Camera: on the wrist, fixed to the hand. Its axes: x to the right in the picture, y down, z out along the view.
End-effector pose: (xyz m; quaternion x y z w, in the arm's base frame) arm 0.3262 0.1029 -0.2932 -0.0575 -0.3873 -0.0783 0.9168
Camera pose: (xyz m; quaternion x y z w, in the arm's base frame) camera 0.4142 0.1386 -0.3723 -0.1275 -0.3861 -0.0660 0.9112
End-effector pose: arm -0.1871 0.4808 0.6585 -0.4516 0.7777 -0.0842 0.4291
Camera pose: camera -0.3041 0.4842 0.6982 -0.4472 0.7948 -0.0179 0.4099
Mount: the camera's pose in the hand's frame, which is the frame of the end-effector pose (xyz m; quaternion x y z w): 0.0001 0.0551 -0.1106 -0.0598 -0.0073 0.0380 0.9975
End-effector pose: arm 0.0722 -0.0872 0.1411 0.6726 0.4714 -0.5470 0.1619
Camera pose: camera 0.1814 -0.0338 0.1632 0.6751 0.4762 -0.5162 0.2259
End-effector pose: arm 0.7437 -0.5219 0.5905 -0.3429 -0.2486 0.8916 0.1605
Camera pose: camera 0.8137 -0.5305 0.4890 -0.3545 -0.2894 0.8830 0.1039
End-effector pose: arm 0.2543 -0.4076 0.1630 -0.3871 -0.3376 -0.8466 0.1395
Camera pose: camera 0.2196 -0.5232 0.1364 -0.4135 -0.2724 -0.8565 0.1457
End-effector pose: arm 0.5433 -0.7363 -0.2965 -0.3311 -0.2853 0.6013 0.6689
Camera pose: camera 0.5956 -0.7441 -0.4082 -0.3767 -0.3128 0.6105 0.6225
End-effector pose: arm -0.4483 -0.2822 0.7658 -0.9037 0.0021 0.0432 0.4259
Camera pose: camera -0.4420 -0.4025 0.7934 -0.9265 0.0307 0.0660 0.3692
